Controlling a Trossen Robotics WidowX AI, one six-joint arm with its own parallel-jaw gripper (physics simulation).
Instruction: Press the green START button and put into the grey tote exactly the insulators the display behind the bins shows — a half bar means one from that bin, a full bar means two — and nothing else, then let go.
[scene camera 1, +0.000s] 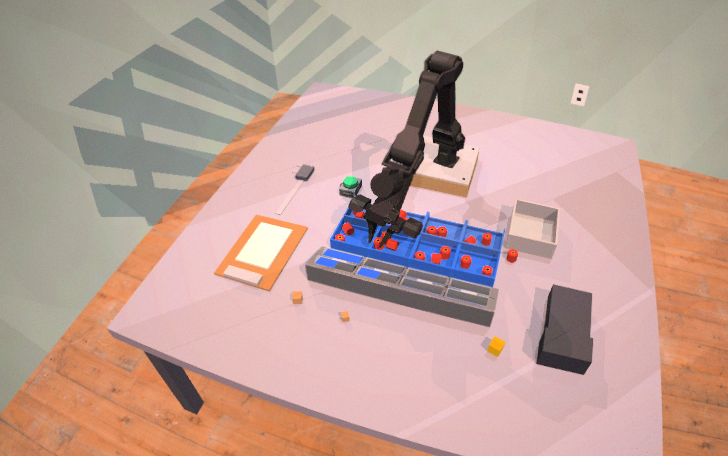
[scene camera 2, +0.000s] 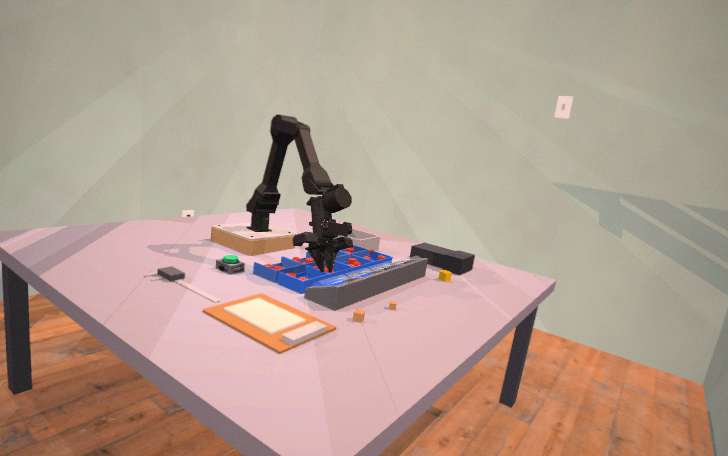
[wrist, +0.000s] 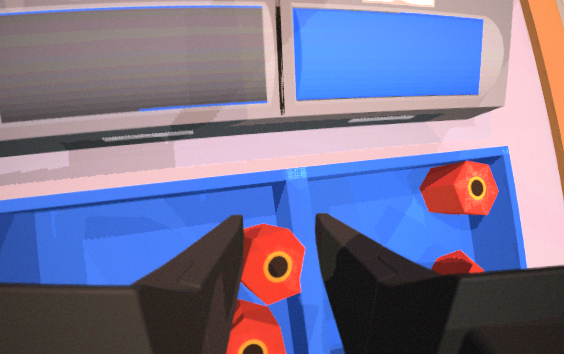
I see my gripper and a grey display.
My gripper is seen too in scene camera 1 and in the wrist view.
